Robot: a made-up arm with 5 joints. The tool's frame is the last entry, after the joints.
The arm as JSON. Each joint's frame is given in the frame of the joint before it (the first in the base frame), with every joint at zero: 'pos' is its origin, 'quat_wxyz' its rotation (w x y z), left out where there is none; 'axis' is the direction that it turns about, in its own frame. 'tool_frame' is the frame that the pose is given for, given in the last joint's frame.
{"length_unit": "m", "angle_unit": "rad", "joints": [
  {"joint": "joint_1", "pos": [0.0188, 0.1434, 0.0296], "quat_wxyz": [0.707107, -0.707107, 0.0, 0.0], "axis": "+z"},
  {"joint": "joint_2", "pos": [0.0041, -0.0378, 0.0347], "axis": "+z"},
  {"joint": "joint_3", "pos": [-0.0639, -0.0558, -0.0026], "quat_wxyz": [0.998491, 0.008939, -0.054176, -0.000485], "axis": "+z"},
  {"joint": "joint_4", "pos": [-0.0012, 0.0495, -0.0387], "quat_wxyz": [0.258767, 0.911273, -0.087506, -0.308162], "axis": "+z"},
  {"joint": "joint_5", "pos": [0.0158, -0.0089, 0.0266], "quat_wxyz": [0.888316, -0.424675, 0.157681, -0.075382], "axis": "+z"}
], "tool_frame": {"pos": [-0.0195, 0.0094, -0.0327], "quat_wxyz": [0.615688, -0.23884, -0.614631, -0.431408]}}
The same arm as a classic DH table. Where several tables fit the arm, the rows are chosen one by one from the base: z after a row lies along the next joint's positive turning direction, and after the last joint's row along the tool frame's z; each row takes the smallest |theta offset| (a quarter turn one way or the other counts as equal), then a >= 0, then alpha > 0; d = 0 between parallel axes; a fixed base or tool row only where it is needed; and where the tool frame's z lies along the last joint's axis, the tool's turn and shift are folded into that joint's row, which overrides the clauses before.
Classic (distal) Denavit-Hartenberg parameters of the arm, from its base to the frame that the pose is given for. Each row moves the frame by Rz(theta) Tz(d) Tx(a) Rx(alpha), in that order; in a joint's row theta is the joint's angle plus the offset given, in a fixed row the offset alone. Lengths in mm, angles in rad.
base (fixed): d 29.6  theta0 0  a 18.8  alpha -1.5708
joint_1: d 0  theta0 -1.4628  a 38  alpha 0
joint_2: d -478.2  theta0 0.055  a 44.7  alpha 0.1099
joint_3: d 594.1  theta0 0.4387  a -41.5  alpha 2.3133
joint_4: d -9.2  theta0 -1.2167  a 18.1  alpha -0.9403
joint_5: d -36.8  theta0 0.8598  a -11  alpha -1.4401
tool (fixed): d 18.8  theta0 -1.8114  a 0  alpha 0

